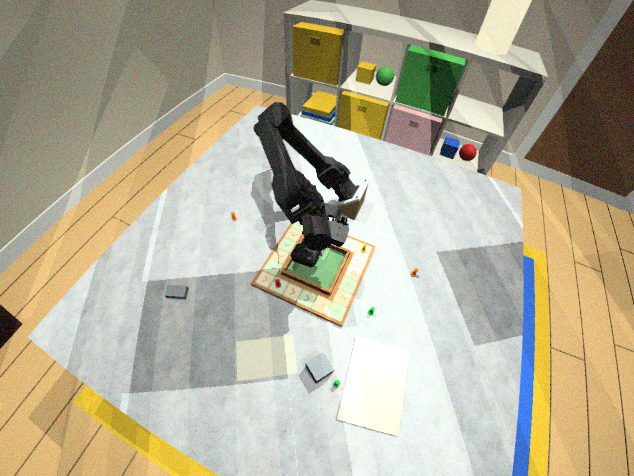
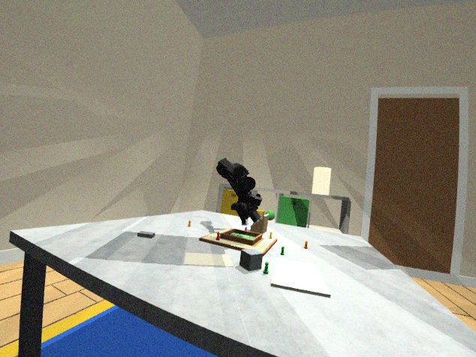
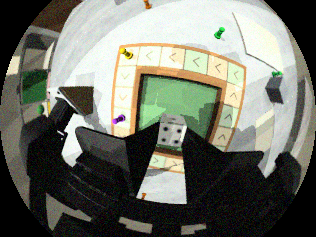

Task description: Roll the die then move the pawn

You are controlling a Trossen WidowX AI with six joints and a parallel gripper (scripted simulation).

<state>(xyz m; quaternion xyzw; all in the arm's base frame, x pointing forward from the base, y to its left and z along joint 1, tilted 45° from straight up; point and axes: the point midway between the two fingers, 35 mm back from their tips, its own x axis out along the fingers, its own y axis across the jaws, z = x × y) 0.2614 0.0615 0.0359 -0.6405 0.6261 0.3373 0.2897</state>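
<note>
Right now the red pawn is 12 cm ahead of my gripper tip, 7 cm to the right of it and 6 cm below it. Round my gripper tip: green tray (8 cm below, 1 cm ahead); then yellow pawn (11 cm behind, 10 cm to the left, 6 cm below); then white die (right at my gripper tip).
</note>
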